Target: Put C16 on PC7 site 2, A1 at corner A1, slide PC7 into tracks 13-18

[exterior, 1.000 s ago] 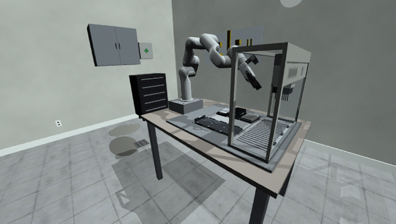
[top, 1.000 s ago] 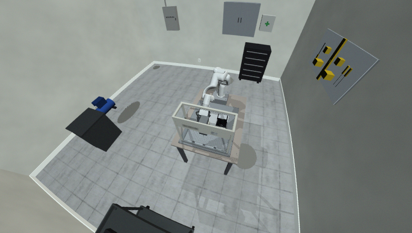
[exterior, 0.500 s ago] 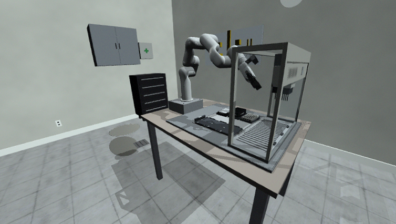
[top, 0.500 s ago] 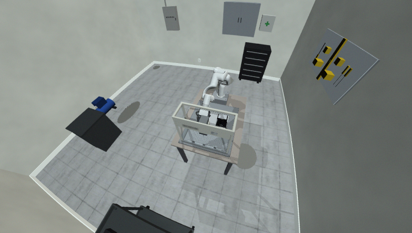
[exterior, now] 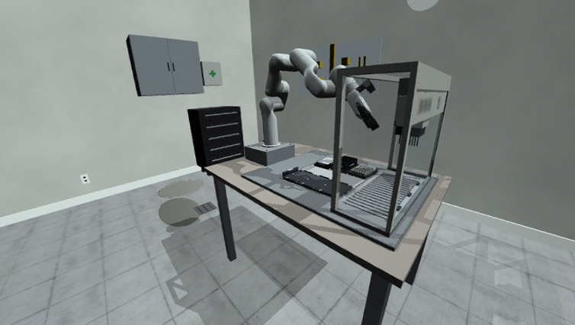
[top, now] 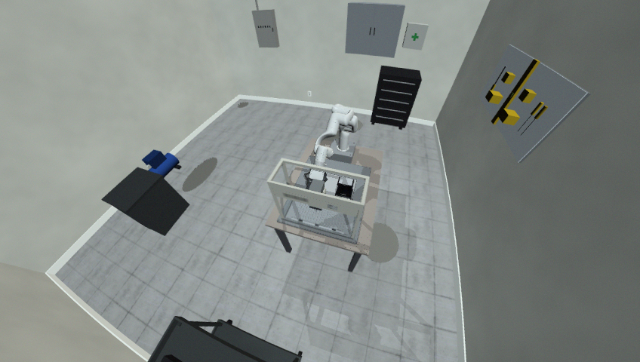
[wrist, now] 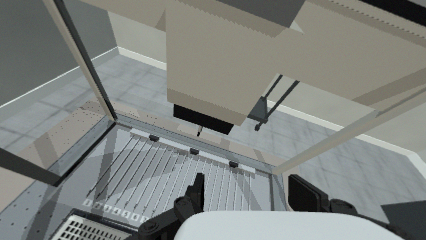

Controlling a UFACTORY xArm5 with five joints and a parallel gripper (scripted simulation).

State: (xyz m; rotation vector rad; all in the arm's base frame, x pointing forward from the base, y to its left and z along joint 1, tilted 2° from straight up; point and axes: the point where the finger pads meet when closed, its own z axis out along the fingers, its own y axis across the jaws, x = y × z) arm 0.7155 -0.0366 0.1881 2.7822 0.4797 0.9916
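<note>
Right now my hand is 340 mm past the nest S1, 280 mm above it and 170 mm to the right of it. Round my hand: post: 220 mm to the right, 40 mm below, 10 mm behind; then beige pipetting head: 120 mm ahead, 70 mm to the left, 60 mm above; then white 96-well plate: 270 mm below, 190 mm to the left, 110 mm behind.
</note>
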